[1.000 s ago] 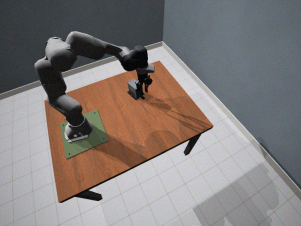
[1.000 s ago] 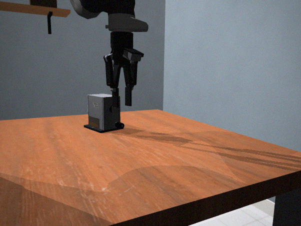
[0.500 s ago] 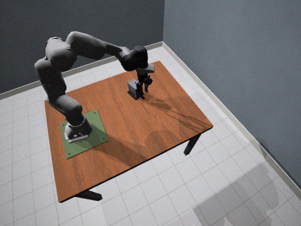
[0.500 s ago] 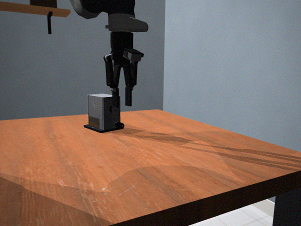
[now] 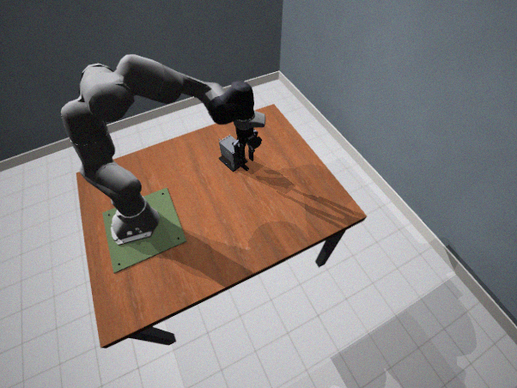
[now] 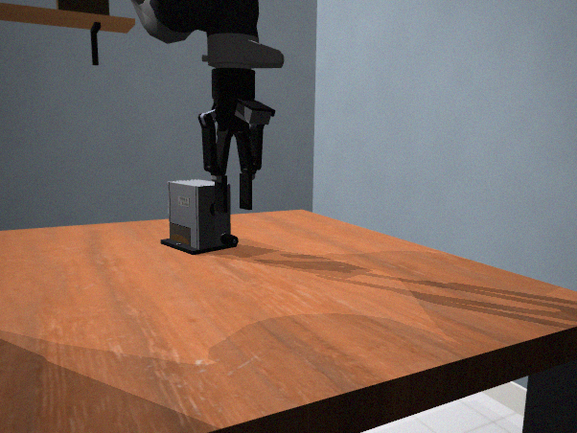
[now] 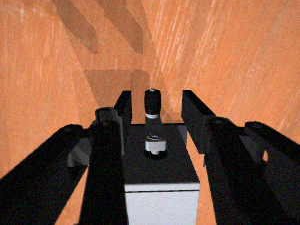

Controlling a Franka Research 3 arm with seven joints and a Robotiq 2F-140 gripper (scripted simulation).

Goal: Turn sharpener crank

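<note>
My gripper is now 10 mm past the crank, 20 mm to the right of it and 80 mm above it. The rest, counted from my hand: knob 20 mm to the left, 90 mm below.
</note>
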